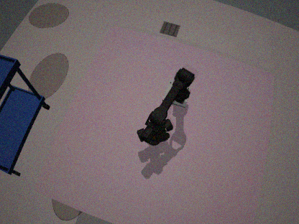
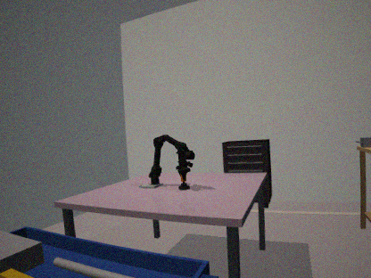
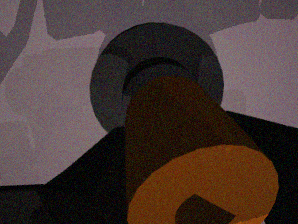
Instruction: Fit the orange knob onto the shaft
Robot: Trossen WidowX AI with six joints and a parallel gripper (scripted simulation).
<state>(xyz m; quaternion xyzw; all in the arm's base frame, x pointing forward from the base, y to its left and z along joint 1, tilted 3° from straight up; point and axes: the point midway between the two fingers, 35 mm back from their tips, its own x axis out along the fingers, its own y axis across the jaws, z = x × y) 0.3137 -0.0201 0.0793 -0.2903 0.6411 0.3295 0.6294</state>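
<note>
Now: gripper tip 20 mm below the orange knob. Also, from my gripper tip: dark round pedestal 40 mm below.
</note>
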